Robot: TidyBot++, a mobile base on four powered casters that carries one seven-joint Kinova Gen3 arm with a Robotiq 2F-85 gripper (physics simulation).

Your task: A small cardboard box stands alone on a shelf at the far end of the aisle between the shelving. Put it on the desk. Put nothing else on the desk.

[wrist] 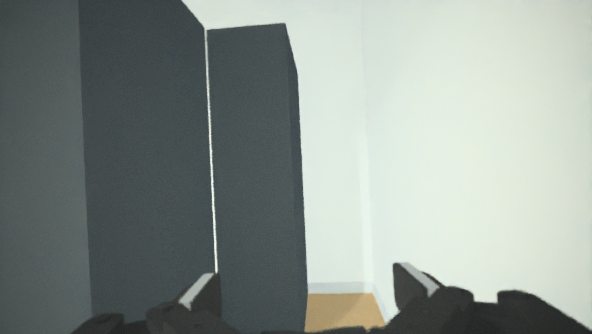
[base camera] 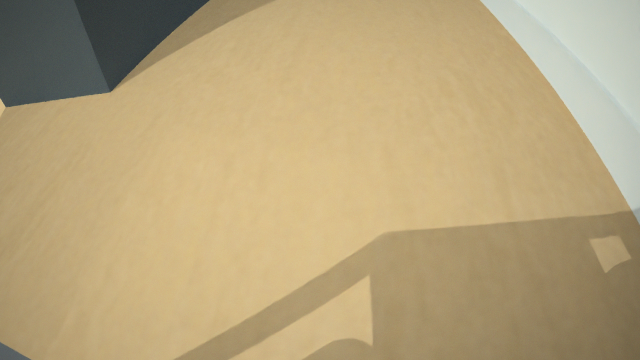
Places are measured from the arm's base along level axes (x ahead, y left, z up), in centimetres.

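Pixels of known places: gripper, fingertip midpoint: (wrist: pixel 307 287).
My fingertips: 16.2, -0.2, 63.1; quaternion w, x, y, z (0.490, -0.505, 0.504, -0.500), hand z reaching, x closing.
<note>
Behind a point stands the place of what it marks, as x, y, z.
My gripper (wrist: pixel 307 287) @(16.2, -0.2, 63.1) is open, its two fingers wide apart at the bottom of the wrist view with no object between them. The small cardboard box and the desk do not show in either view. Tall dark grey panels (wrist: pixel 145 150) @(108.2, 52.6, 77.7) stand at the left of the wrist view, and another dark grey panel (wrist: pixel 252 165) @(171.5, 23.5, 71.6) stands beside them past a thin bright gap. I cannot tell from these faces whether they belong to the shelving.
A dark grey block (base camera: pixel 45 50) @(81.5, 70.7, -25.2) stands on the tan floor (base camera: pixel 300 150) @(52.5, 6.0, -39.7) (wrist: pixel 342 310) @(226.9, -31.3, -39.6) at the upper left of the base view. A pale wall (base camera: pixel 610 45) @(59.0, -45.5, -24.3) (wrist: pixel 475 140) @(78.7, -47.2, 74.0) runs along the right. Shadows cross the floor at the lower right of the base view.
</note>
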